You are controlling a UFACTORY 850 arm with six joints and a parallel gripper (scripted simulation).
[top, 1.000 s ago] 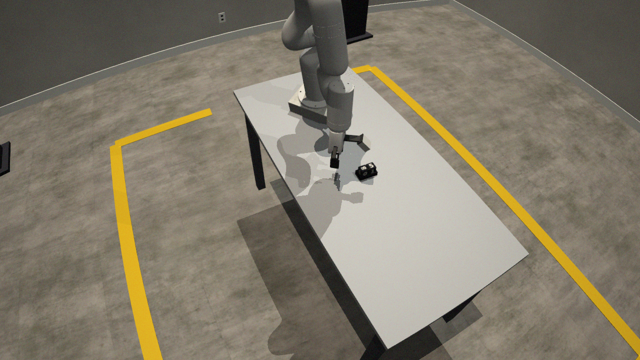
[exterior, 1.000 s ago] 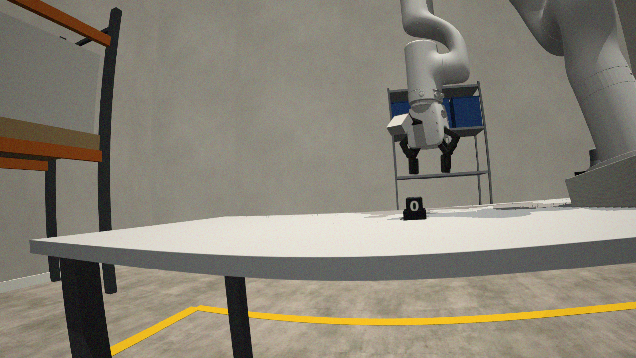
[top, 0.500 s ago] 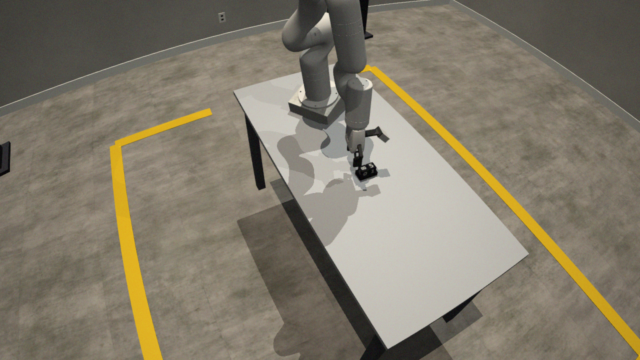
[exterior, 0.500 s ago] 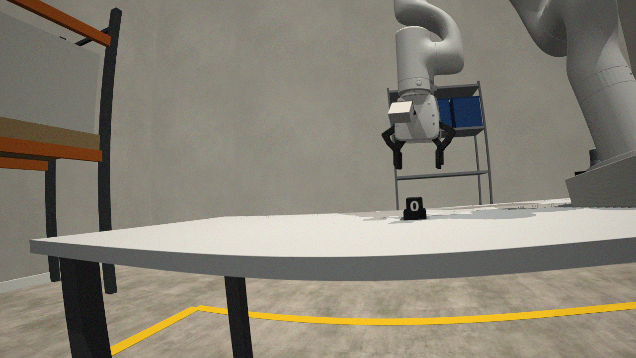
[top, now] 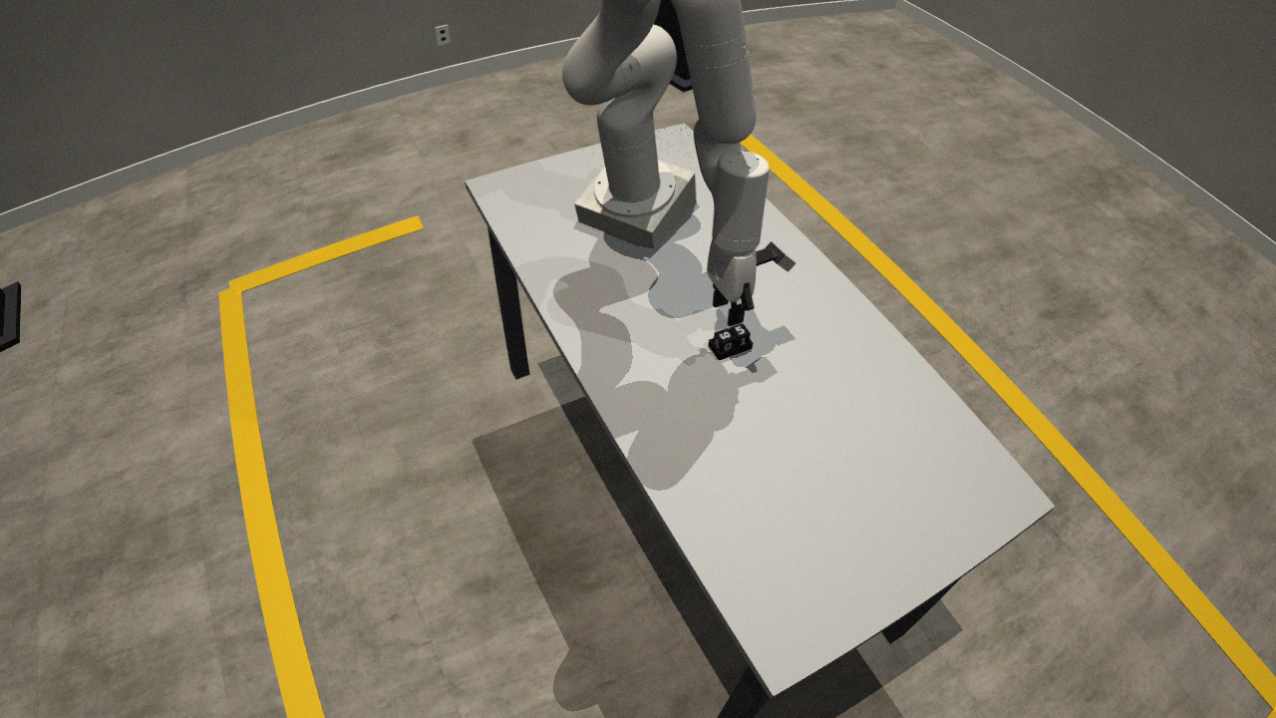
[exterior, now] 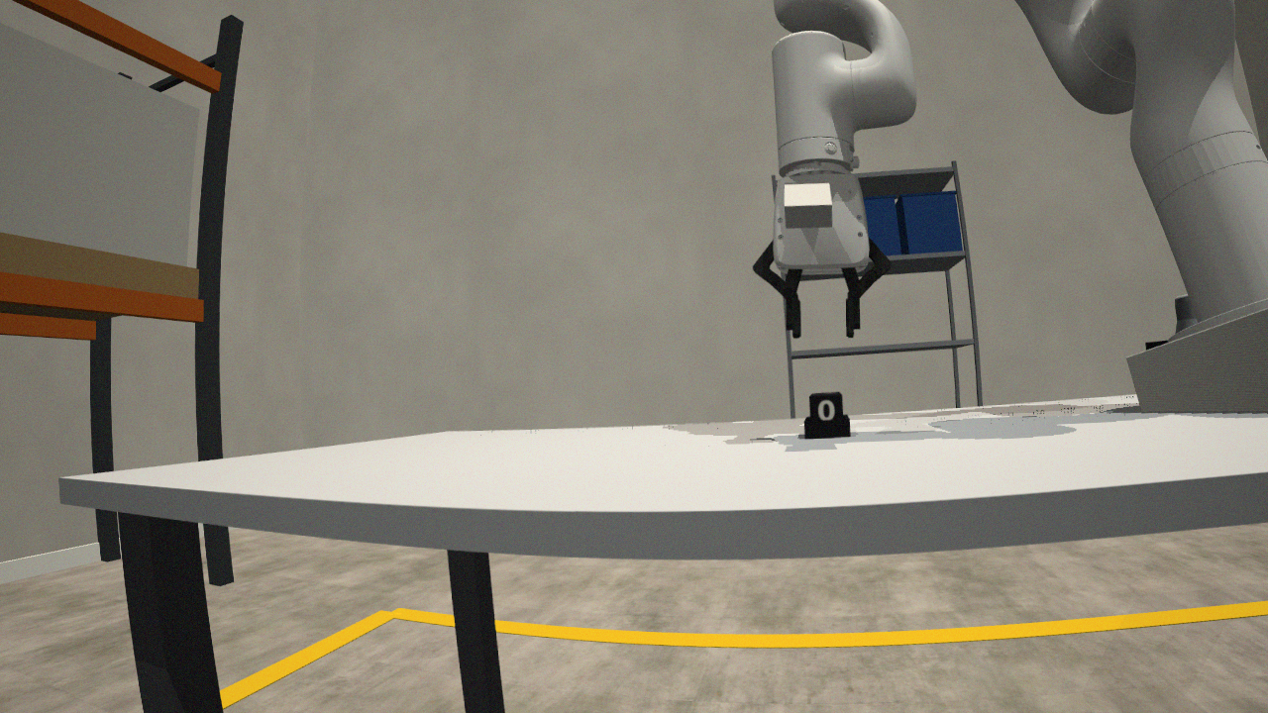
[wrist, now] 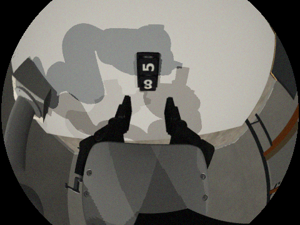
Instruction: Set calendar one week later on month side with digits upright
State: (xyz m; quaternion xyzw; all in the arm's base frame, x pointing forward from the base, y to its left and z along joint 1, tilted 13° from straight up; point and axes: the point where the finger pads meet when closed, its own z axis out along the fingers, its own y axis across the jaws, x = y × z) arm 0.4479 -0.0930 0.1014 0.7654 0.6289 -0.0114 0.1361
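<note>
Right now the black cube is 9 cm below my hand. From my hand the other things lie so: black tray: 11 cm below, 2 cm to the left, 1 cm ahead.
</note>
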